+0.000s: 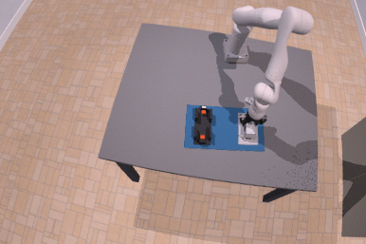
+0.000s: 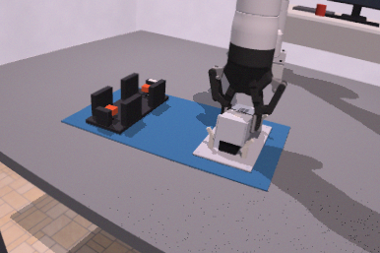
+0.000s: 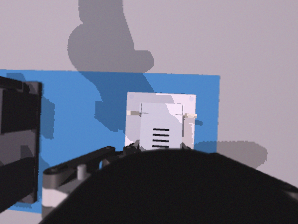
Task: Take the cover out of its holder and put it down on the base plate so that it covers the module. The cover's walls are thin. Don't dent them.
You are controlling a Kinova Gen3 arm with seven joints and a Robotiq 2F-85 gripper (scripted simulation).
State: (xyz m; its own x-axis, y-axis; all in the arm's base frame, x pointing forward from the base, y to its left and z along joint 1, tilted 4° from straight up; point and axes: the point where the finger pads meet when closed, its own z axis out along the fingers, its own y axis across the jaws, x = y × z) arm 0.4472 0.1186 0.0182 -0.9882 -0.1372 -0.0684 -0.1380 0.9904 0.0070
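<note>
The light grey cover is 10 mm below my hand.
</note>
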